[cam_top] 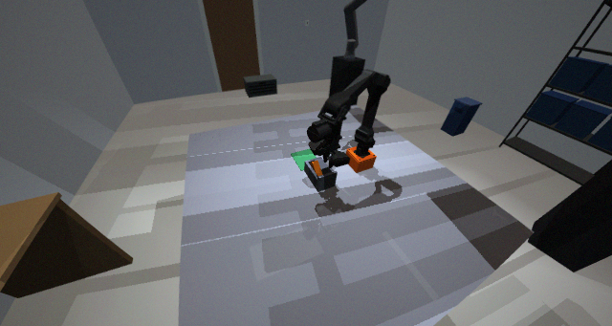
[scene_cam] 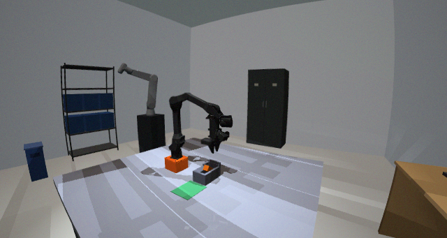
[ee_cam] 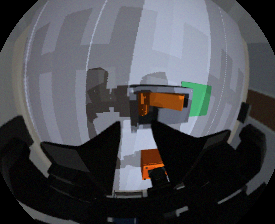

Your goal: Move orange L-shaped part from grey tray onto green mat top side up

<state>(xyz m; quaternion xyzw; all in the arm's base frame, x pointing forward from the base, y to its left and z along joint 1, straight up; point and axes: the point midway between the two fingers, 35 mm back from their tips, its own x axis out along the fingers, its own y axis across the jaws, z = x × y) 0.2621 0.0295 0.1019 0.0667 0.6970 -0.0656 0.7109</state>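
Now: gripper tip 100 mm above the orange L-shaped part, 40 mm to the left of it and 10 mm past it. From my gripper tip the other things lie so: green mat: 220 mm to the right, 160 mm below, 50 mm behind.
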